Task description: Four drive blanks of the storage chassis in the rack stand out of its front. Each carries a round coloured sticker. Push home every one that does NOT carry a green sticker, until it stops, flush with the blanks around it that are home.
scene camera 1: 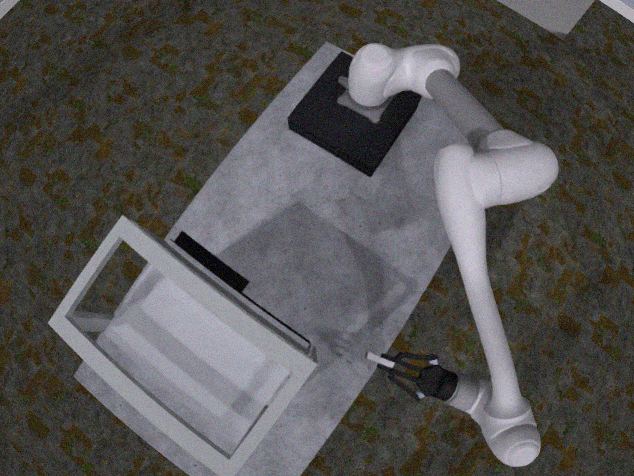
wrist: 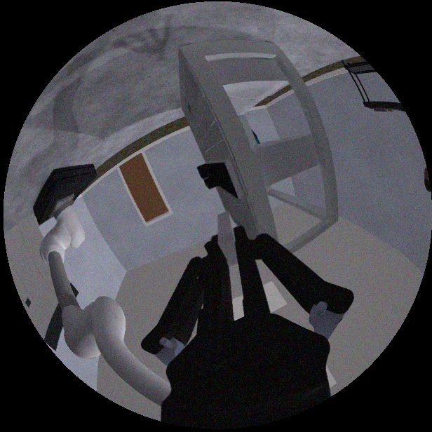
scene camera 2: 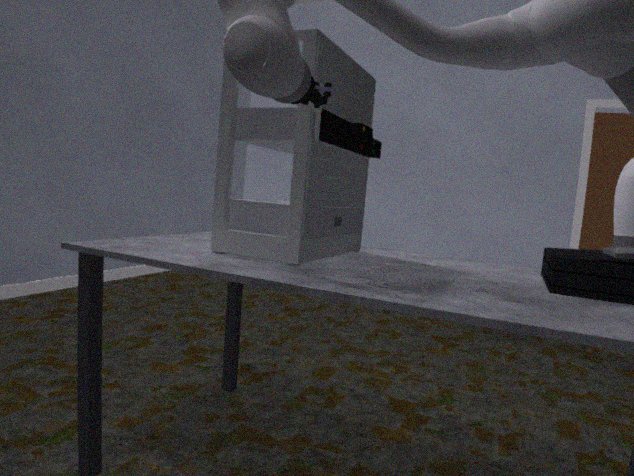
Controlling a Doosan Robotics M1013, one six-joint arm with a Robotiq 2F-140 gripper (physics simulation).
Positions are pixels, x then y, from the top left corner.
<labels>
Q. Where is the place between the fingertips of my gripper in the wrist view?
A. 226, 222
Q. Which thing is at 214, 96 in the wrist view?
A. A pale grey rack.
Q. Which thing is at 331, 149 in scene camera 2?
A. A pale grey rack.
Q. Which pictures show the pale grey rack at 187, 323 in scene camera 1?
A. Scene camera 1, the wrist view and scene camera 2: all of them.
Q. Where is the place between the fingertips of my gripper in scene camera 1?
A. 366, 354
</labels>
